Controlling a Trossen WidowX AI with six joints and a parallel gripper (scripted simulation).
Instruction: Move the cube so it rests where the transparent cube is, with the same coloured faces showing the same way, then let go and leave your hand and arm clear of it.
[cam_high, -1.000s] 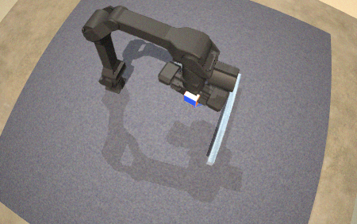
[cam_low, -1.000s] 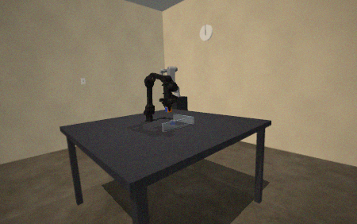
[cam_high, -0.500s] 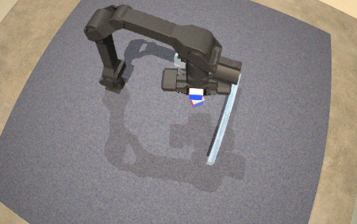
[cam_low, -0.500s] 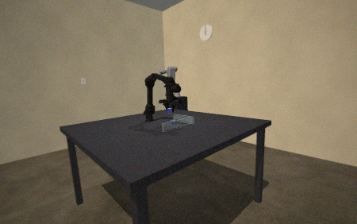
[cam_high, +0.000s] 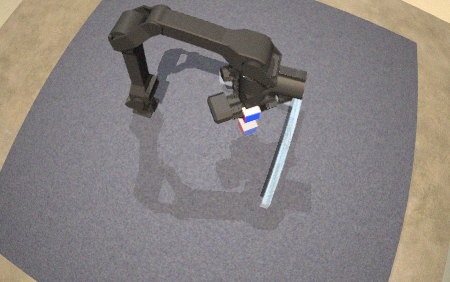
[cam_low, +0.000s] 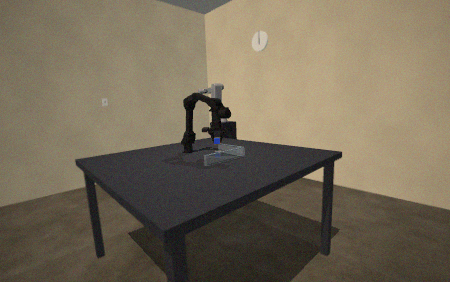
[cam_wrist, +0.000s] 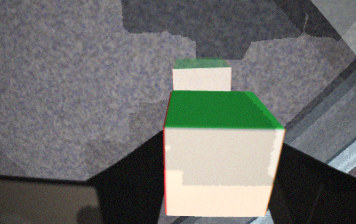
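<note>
Right now the transparent cube is 110 mm below my hand. From my hand the other things lie so: long pale blue bar 110 mm ahead, 30 mm to the right, 90 mm below.
</note>
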